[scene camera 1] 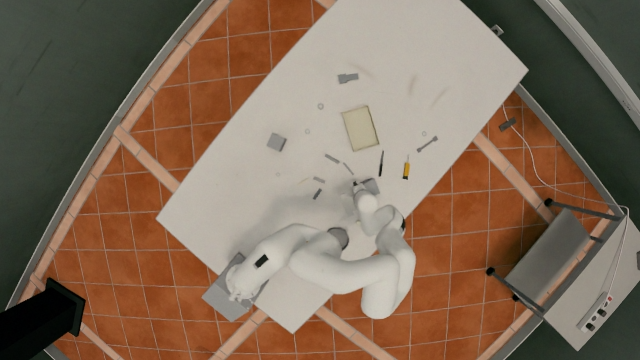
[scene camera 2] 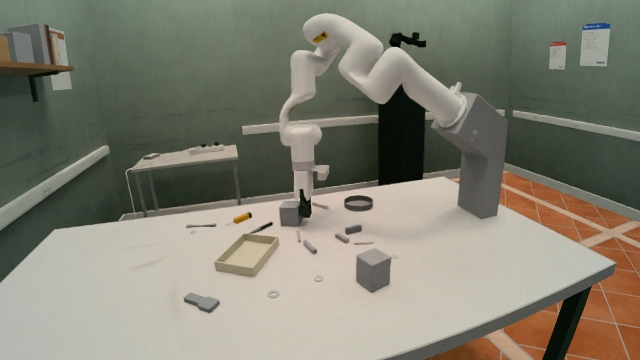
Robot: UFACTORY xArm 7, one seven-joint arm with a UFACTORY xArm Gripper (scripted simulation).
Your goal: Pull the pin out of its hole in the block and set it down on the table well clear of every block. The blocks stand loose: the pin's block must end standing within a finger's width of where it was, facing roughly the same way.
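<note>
Cream tray [scene camera 2: 248, 248], [scene camera 1: 359, 121]: the tray is visible in these views.
</note>
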